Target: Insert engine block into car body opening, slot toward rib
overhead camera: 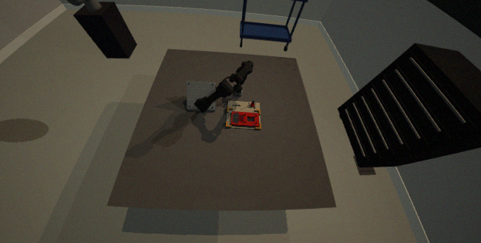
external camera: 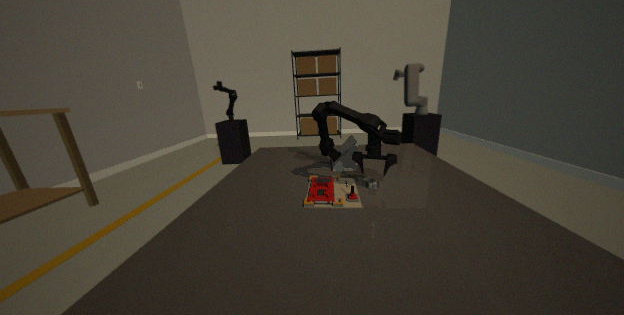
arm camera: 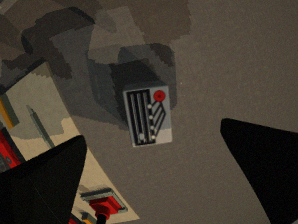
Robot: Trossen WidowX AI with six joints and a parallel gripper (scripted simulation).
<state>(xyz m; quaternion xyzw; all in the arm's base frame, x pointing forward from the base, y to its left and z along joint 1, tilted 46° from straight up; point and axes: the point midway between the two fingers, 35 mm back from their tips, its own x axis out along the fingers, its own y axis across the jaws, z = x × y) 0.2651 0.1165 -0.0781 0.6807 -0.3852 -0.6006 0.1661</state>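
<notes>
Now: gripper tip 5 cm above the engine block and 1 cm to the left of it.
</notes>
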